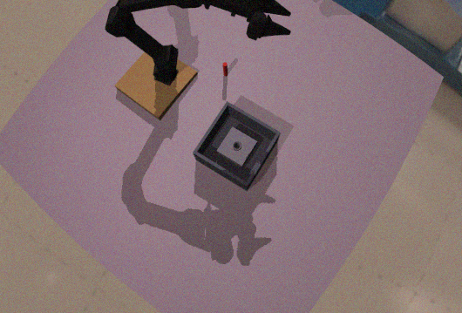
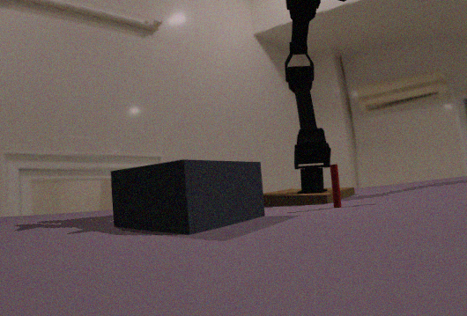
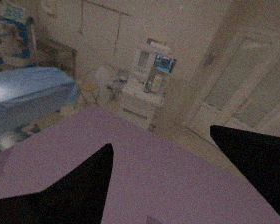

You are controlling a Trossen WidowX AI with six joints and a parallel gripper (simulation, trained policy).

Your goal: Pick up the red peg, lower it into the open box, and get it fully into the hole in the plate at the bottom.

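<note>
The red peg lies 180 mm behind my gripper tip, 30 mm to the right of it and 370 mm below it. The rest, counted from my gripper tip: dark grey box 30 mm behind, 260 mm to the right, 380 mm below; then grey plate 30 mm behind, 260 mm to the right, 360 mm below.
</note>
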